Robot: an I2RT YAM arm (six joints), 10 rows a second.
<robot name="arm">
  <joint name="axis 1" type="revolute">
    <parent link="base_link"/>
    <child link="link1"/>
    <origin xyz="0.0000 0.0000 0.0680" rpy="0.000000 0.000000 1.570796"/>
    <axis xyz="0 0 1"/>
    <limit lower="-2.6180" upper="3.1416"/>
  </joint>
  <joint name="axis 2" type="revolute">
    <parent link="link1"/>
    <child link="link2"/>
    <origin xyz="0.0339 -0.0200 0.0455" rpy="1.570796 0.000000 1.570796"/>
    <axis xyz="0 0 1"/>
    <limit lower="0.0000" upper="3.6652"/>
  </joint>
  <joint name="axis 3" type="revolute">
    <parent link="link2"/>
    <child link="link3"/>
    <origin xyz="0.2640 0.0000 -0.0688" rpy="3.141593 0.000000 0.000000"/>
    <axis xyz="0 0 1"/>
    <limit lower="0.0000" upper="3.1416"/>
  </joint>
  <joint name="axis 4" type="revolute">
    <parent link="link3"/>
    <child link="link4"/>
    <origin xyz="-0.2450 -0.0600 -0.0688" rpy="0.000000 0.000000 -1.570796"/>
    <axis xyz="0 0 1"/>
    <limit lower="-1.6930" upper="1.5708"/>
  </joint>
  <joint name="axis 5" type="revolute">
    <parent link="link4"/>
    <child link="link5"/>
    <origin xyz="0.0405 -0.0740 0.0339" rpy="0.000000 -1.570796 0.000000"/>
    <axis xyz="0 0 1"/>
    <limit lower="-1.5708" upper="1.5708"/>
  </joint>
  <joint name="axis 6" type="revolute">
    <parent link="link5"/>
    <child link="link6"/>
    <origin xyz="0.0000 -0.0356 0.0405" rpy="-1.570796 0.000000 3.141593"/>
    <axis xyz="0 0 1"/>
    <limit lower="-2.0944" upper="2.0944"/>
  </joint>
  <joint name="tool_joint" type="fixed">
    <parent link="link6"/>
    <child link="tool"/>
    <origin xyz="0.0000 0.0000 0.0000" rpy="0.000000 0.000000 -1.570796"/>
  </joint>
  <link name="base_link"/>
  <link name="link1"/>
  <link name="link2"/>
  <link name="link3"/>
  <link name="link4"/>
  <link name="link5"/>
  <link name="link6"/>
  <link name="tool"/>
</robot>
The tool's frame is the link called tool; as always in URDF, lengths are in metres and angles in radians.
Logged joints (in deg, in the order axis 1, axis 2, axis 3, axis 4, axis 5, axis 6), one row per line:
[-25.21 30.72 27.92 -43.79 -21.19 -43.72]
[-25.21 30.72 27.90 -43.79 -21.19 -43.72]
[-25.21 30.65 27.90 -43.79 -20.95 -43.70]
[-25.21 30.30 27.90 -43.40 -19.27 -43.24]
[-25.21 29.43 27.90 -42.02 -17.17 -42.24]
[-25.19 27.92 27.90 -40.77 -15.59 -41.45]
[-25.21 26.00 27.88 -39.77 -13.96 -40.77]
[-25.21 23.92 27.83 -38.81 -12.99 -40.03]
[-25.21 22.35 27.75 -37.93 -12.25 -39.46]
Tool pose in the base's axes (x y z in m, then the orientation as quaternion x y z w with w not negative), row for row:
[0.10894 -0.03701 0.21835 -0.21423 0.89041 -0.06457 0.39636]
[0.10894 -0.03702 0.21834 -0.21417 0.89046 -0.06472 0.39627]
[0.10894 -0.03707 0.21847 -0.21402 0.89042 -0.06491 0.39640]
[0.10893 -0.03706 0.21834 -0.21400 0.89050 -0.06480 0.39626]
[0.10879 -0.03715 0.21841 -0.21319 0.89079 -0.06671 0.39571]
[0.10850 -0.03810 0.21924 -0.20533 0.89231 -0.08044 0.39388]
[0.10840 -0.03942 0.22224 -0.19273 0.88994 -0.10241 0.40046]
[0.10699 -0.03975 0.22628 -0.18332 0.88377 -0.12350 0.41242]
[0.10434 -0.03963 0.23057 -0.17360 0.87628 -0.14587 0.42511]
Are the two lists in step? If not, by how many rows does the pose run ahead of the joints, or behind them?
The pose runs 2 rows behind the joints: the pose in row i belongs to the joints in row i - 2.
